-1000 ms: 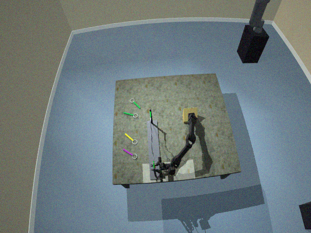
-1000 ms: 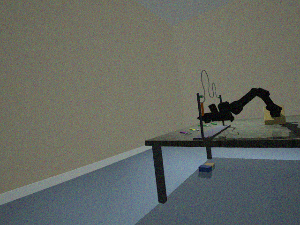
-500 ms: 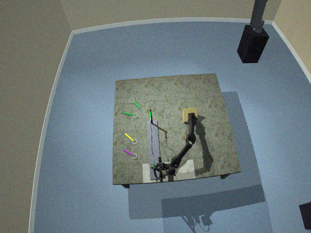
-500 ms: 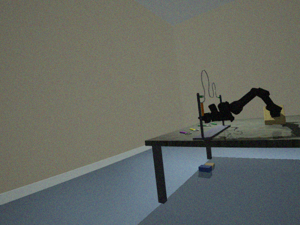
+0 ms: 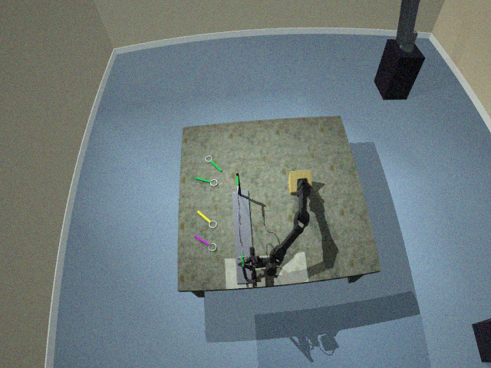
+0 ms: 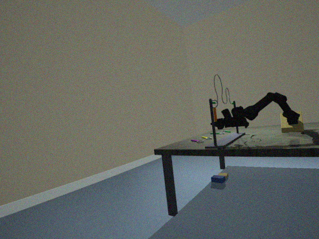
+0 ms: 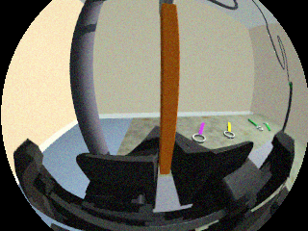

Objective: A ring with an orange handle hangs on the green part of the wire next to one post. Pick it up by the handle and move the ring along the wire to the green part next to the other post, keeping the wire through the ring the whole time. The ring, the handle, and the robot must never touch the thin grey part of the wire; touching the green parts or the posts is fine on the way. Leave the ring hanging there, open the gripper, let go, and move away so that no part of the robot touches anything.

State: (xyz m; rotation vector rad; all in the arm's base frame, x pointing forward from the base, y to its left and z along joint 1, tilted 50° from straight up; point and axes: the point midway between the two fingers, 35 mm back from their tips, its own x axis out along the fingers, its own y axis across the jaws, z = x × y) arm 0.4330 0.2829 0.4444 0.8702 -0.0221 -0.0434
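The orange-handled ring is 8 cm above my gripper tip and 4 cm behind it.
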